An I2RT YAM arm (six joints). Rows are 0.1 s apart.
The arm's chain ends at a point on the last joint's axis. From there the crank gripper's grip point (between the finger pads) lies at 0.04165 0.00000 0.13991 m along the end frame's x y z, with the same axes.
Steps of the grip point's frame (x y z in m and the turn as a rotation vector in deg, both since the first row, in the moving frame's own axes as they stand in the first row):
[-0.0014 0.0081 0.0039 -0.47 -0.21 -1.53]
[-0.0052 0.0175 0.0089 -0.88 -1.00 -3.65]
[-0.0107 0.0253 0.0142 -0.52 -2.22 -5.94]
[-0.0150 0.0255 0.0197 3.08 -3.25 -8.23]
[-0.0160 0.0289 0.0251 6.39 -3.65 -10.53]
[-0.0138 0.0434 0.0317 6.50 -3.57 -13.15]
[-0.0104 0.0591 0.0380 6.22 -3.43 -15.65]
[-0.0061 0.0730 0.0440 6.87 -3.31 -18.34]
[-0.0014 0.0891 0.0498 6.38 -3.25 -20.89]
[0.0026 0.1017 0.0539 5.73 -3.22 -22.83]
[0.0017 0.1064 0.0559 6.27 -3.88 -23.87]
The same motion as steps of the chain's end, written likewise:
[-0.0009 0.0081 0.0037 -0.47 -0.21 -1.53]
[-0.0027 0.0179 0.0082 -0.88 -1.00 -3.65]
[-0.0051 0.0281 0.0127 -0.52 -2.22 -5.94]
[-0.0061 0.0384 0.0179 3.08 -3.25 -8.23]
[-0.0049 0.0513 0.0240 6.39 -3.65 -10.53]
[-0.0022 0.0677 0.0308 6.50 -3.57 -13.15]
[0.0015 0.0843 0.0372 6.22 -3.43 -15.65]
[0.0067 0.1014 0.0437 6.87 -3.31 -18.34]
[0.0119 0.1178 0.0494 6.38 -3.25 -20.89]
[0.0163 0.1300 0.0534 5.73 -3.22 -22.83]
[0.0177 0.1362 0.0552 6.27 -3.88 -23.87]

